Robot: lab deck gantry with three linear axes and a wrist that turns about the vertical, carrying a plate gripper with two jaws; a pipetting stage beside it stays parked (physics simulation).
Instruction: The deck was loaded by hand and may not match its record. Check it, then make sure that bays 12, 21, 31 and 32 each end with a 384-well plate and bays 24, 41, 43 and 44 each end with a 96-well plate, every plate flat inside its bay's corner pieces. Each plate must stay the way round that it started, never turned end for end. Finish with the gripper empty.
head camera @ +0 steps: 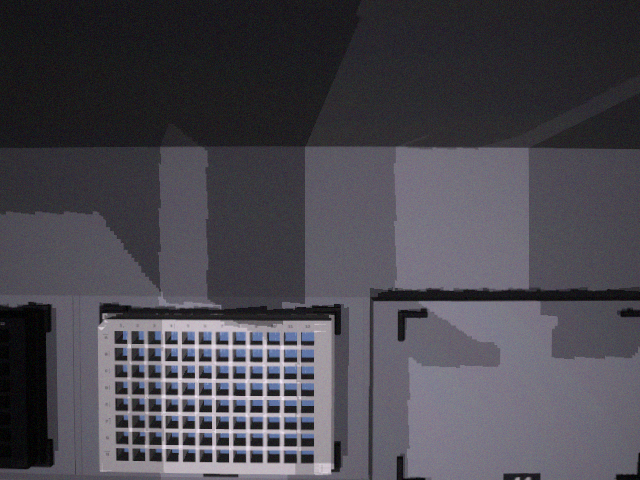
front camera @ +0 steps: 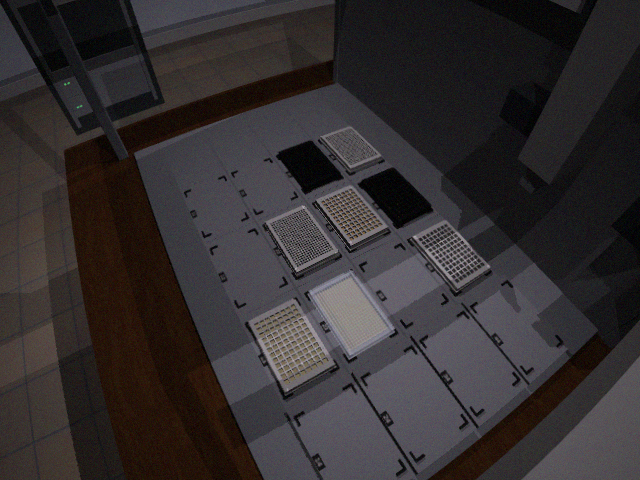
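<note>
I see a bay 33 point(front camera: 412, 294), and with it a bay 24 point(front camera: 426, 416) and a bay 34 point(front camera: 482, 377). There is a tall wall point(head camera: 500, 81). I also see a bay 44 point(head camera: 482, 380), and the bay 44 point(front camera: 529, 340) shows again.
</note>
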